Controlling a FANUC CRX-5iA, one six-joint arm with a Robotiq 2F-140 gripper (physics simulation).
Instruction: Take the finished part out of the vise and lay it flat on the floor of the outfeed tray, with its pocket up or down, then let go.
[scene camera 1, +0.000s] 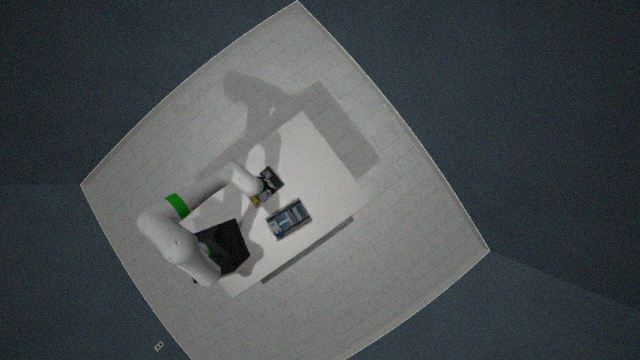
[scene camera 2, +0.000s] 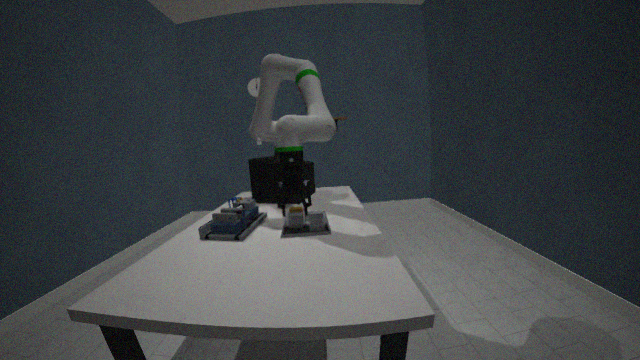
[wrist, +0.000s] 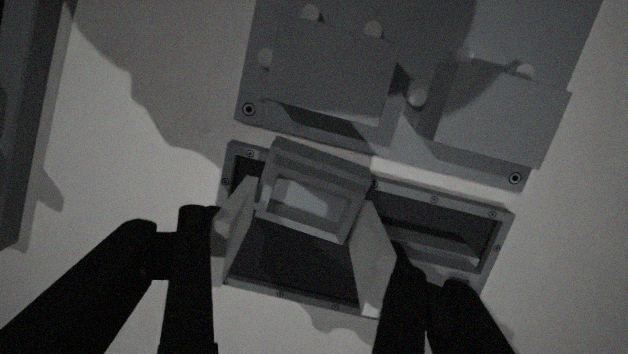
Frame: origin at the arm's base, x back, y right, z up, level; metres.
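Seen in the pictures: gripper, fingertip midpoint: (scene camera 1: 271, 185) (scene camera 2: 295, 224) (wrist: 304, 211); arm's base, origin of the base link: (scene camera 1: 209, 250).
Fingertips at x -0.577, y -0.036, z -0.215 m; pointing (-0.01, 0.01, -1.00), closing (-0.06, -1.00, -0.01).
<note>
Pixels of each thing's top centre, then the offset from my fingertips to it. "pt": a spot on its surface instead.
- finished part, middle of its top: (wrist: 309, 203) (scene camera 2: 295, 217) dx +0.014, dy -0.002, dz +0.023 m
- vise, middle of its top: (scene camera 2: 234, 205) (scene camera 1: 285, 221) dx +0.098, dy +0.263, dz +0.074 m
- grey fixture plate, surface spot: (wrist: 505, 162) pt dx +0.046, dy -0.120, dz -0.017 m
- block, middle of its top: (wrist: 429, 289) (scene camera 2: 316, 220) dx -0.031, dy -0.081, dz +0.016 m
The finished part (wrist: 320, 167), a grey block with its pocket towards the wrist camera, is between the fingers of my gripper (wrist: 304, 211) (scene camera 2: 295, 204). My gripper is shut on it. The outfeed tray (wrist: 462, 206) is below, with dark compartments and a screwed rim. The part is over its left compartment, and its far edge overlaps the far rim in the wrist view. The part looks tilted; whether it touches the tray cannot be told. The vise (scene camera 1: 289, 219) (scene camera 2: 230, 225) stands off to the side, and its base edge shows at the left of the wrist view.
A grey fixture plate (wrist: 505, 162) lies just beyond the tray, with two blocks (wrist: 330, 75) (wrist: 500, 120) and round pins. A light ledge or block (wrist: 435, 250) shows in the tray's right compartment. A large black box (scene camera 1: 227, 245) (scene camera 2: 262, 180) stands by the robot's base.
</note>
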